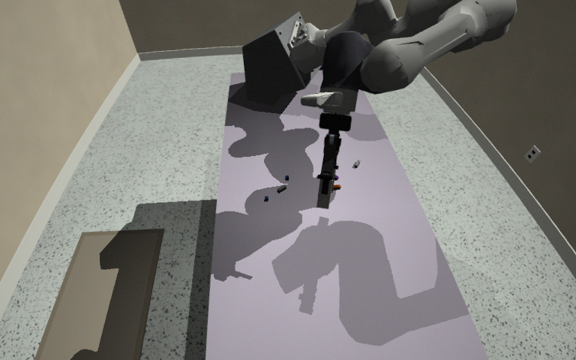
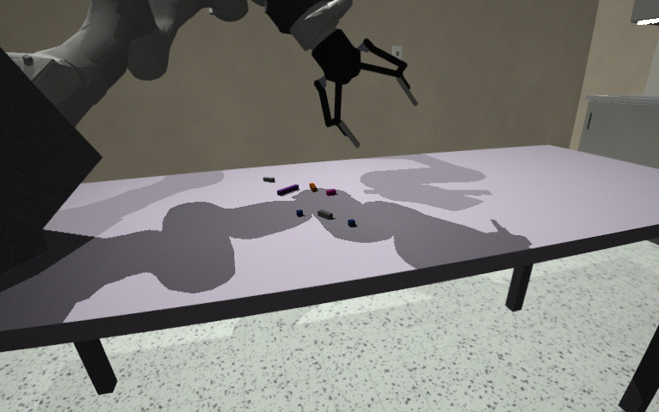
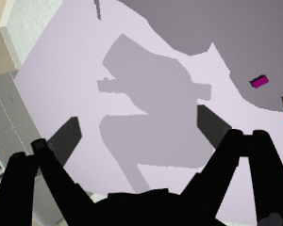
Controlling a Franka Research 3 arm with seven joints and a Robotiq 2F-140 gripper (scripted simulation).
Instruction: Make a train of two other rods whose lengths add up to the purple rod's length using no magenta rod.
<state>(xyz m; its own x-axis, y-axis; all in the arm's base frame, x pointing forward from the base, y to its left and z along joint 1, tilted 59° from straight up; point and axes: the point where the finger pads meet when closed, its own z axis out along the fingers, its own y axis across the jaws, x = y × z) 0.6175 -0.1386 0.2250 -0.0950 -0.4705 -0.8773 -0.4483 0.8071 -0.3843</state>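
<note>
Right now my hand is 12 cm past the magenta rod and 15 cm above it. The rest, counted from my hand: purple rod (22 cm behind, 4 cm to the left, 15 cm below); orange rod (16 cm behind, 5 cm to the left, 15 cm below).
</note>
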